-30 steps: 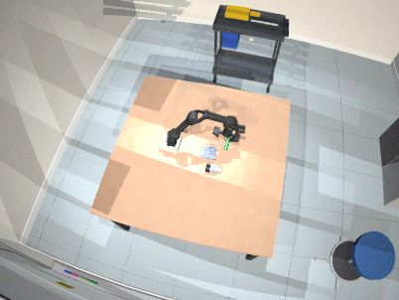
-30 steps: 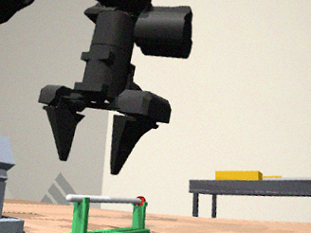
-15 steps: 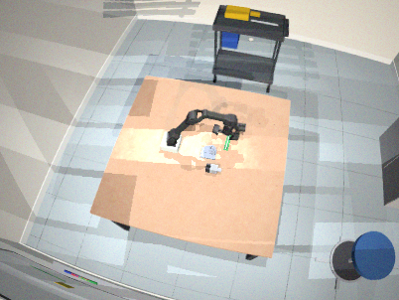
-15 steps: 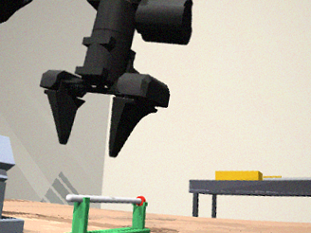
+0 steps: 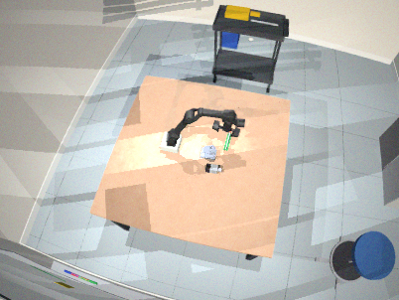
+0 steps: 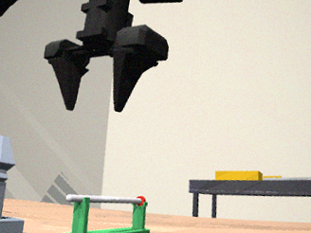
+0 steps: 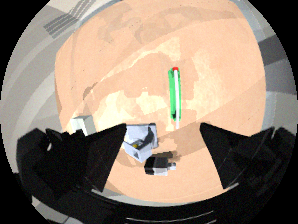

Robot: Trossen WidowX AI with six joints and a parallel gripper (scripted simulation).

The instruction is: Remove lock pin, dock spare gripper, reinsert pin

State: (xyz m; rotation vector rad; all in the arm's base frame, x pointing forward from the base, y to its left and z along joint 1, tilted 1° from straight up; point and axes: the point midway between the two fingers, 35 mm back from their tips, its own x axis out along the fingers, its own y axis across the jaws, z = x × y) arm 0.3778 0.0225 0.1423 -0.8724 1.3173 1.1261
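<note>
The spare gripper is 21 cm to the right of my gripper tip, 13 cm below it and 7 cm behind it. From my gripper tip the other things lie so: socket 11 cm below, 10 cm behind, 8 cm to the right; green cradle 14 cm below, 3 cm ahead, 2 cm to the left.
</note>
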